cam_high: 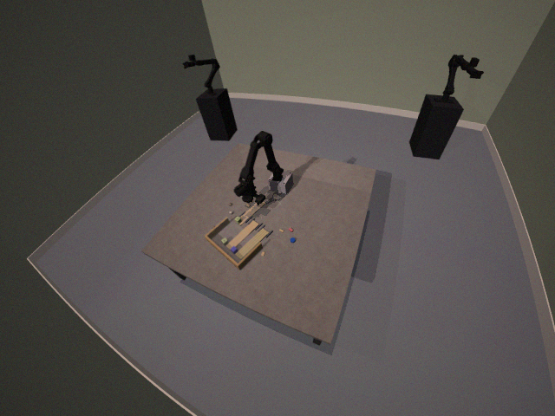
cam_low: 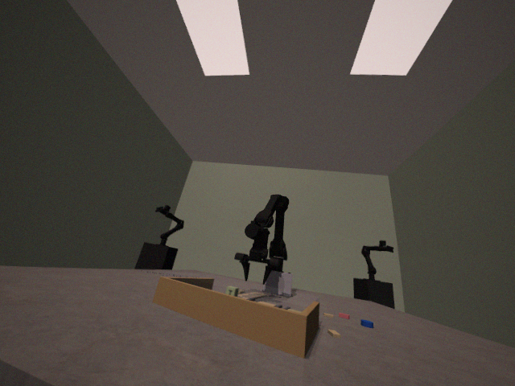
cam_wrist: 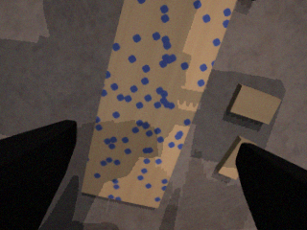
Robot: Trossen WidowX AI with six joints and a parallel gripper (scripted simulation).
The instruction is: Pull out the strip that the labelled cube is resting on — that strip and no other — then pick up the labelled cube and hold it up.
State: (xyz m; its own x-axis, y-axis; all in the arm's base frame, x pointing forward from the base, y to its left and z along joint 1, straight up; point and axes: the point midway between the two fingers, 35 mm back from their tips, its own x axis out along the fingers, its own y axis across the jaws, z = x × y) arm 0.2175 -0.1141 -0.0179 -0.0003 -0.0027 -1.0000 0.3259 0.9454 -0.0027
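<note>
Right now my gripper tip is 50 mm short of the strip, 20 mm to the left of it and 40 mm above it. From my gripper tip the other things lie so: blue disc 210 mm ahead, 310 mm to the left, 40 mm below; then red piece 140 mm ahead, 290 mm to the left, 40 mm below; then tan bit 340 mm ahead, 160 mm to the left, 40 mm below.
</note>
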